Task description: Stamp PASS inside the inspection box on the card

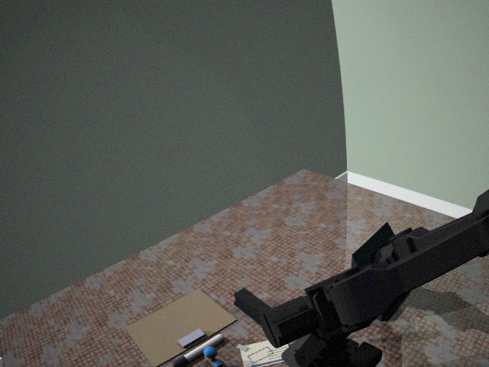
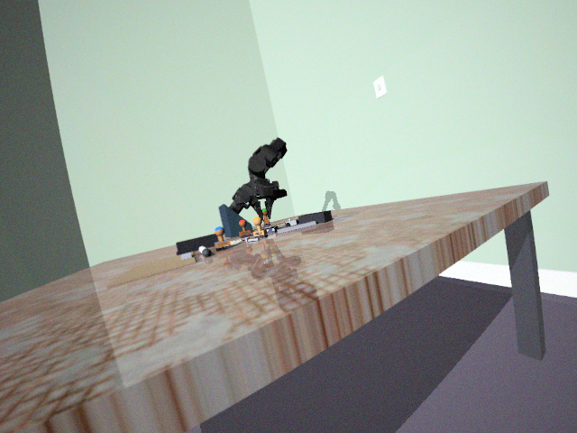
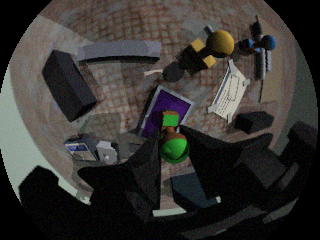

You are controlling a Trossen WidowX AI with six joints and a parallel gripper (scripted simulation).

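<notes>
My gripper tip is now 40 mm above the purple ink pad. The rest, counted from my gripper tip: red-knobbed stamp (70 mm behind, 70 mm to the right, 30 mm below); then green-knobbed stamp (right at my gripper tip); then yellow-knobbed stamp (90 mm ahead, 60 mm to the right, 30 mm below).
</notes>
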